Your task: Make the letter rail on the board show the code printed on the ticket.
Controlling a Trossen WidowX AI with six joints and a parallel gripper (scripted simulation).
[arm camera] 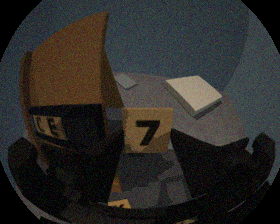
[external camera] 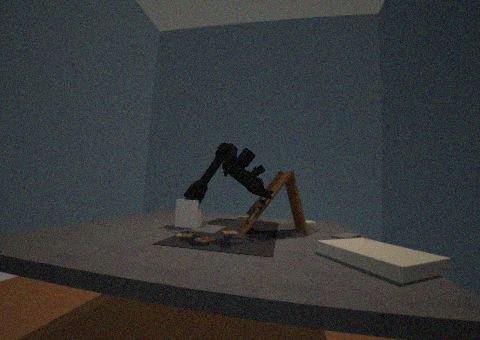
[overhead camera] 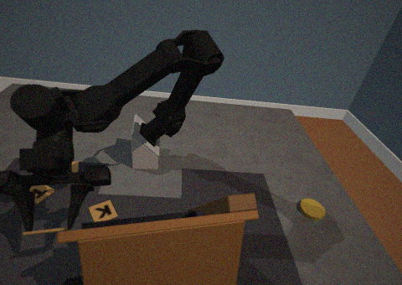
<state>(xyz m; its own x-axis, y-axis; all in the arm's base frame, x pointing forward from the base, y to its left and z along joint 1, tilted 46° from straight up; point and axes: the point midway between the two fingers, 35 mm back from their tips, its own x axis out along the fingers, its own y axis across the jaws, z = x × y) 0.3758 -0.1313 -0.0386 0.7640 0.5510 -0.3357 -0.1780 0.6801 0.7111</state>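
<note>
My gripper tip is 8 cm past the ticket, 14 cm to the right of it and 8 cm above it. The rest, counted from my gripper tip: dark mat 19 cm behind, 11 cm to the left, 16 cm below; tile 32 cm behind, 11 cm to the right, 16 cm below; long white slab 33 cm ahead, 23 cm to the right, 14 cm below.
</note>
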